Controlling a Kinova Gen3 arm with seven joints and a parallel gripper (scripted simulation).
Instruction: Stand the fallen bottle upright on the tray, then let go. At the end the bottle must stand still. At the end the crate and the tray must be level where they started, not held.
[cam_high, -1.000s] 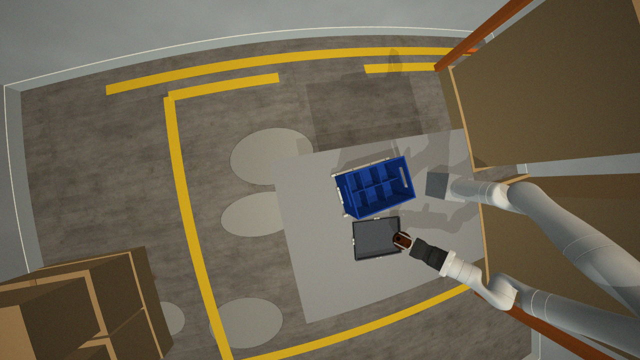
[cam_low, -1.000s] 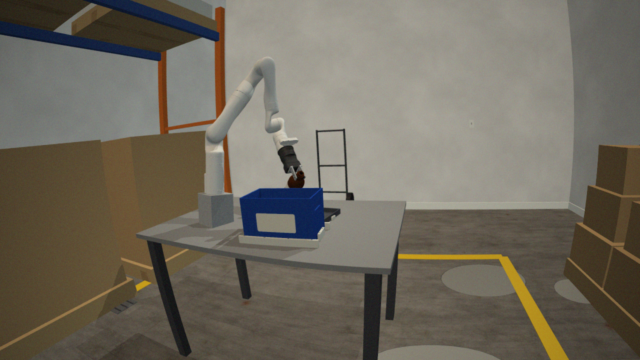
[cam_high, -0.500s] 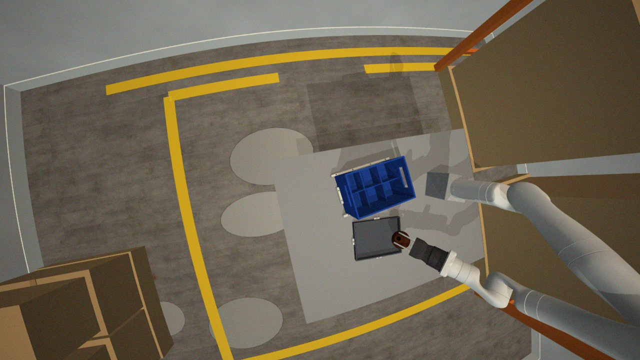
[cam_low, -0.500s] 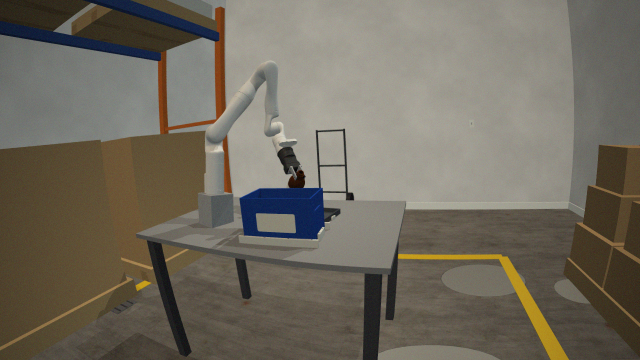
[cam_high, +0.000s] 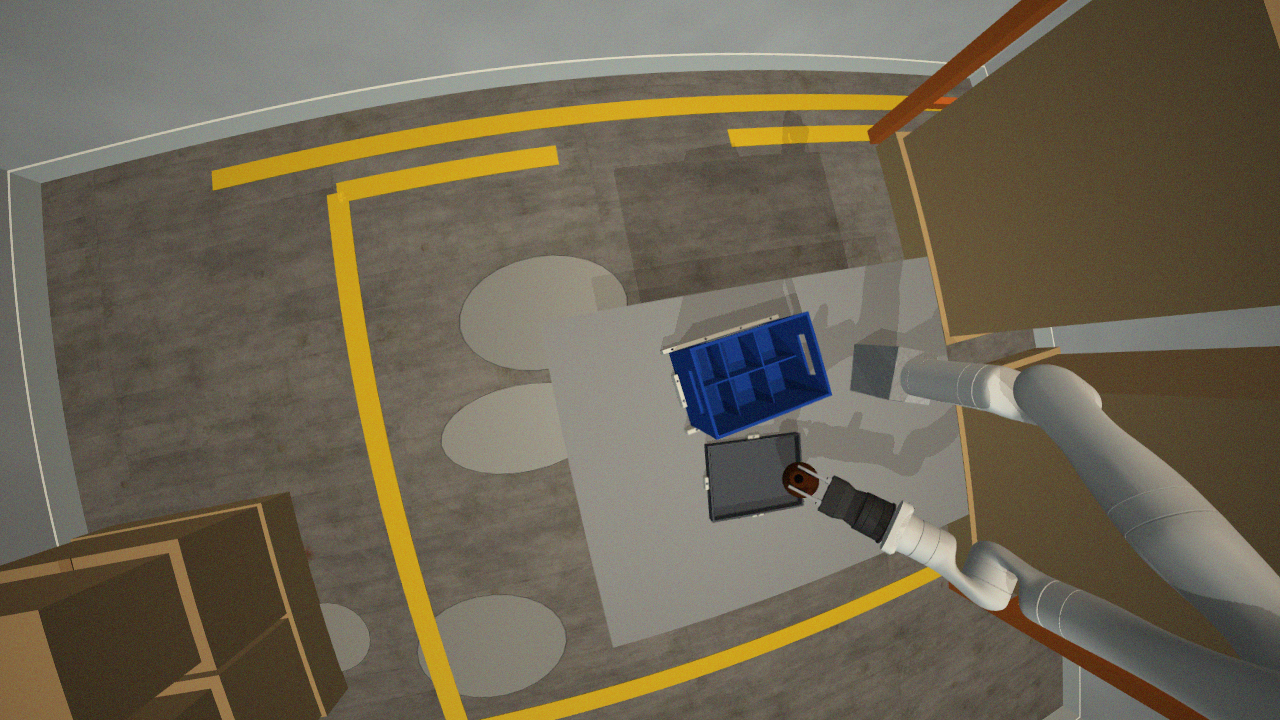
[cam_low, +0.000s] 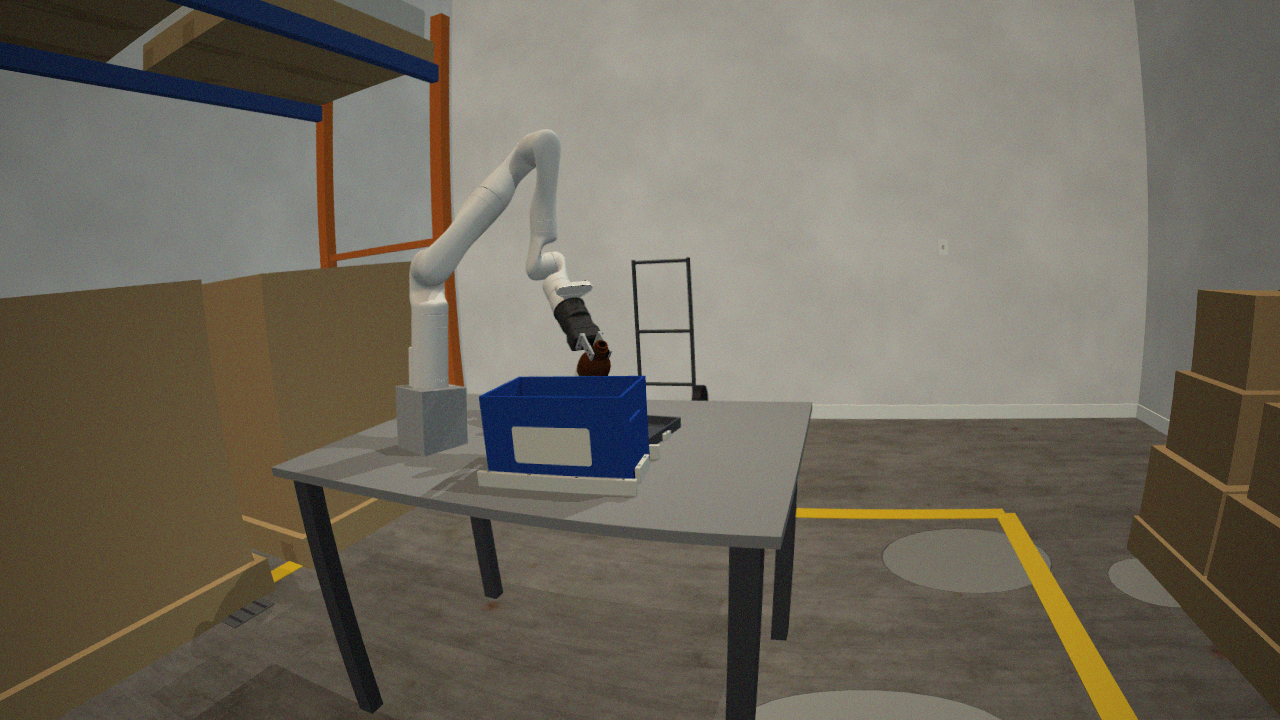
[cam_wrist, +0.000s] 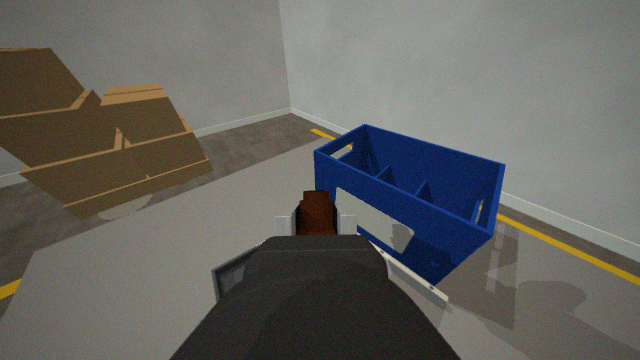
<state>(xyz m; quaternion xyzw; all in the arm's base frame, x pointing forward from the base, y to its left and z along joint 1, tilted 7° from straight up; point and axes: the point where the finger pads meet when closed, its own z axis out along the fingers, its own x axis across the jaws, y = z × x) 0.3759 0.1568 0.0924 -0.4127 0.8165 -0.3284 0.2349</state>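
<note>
The brown bottle lies 40 mm below my hand, 20 mm to the left of it and 20 mm behind it. Round my hand: dark grey tray 190 mm below, 50 mm to the left; blue crate 220 mm to the right, 120 mm below, 40 mm ahead.
</note>
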